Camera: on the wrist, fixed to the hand. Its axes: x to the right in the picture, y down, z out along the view.
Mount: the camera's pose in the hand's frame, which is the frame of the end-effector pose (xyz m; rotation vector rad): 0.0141 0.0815 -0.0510 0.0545 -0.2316 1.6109
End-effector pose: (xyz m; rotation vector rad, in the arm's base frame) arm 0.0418 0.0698 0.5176 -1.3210 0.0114 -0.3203
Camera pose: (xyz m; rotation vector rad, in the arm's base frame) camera 0.0639 0.0352 0.4295 -0.9336 0.8136 1.1806
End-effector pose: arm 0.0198 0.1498 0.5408 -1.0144 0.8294 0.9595
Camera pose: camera -0.0568 0.1234 0.4872 0.0459 1.4426 2.2958
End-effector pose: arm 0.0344 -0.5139 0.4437 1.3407 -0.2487 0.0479
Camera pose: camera 0.0414 -0.4473 0.5141 0.8837 -1.4679 1.2444
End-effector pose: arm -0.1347 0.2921 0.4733 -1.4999 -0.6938 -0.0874
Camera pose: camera -0.0668 0.2586 0.4124 -1.6311 0.4817 1.3111
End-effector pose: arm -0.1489 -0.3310 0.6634 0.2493 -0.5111 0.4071
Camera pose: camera -0.1517 -0.2372 0.6382 -0.1292 -0.8617 1.9733
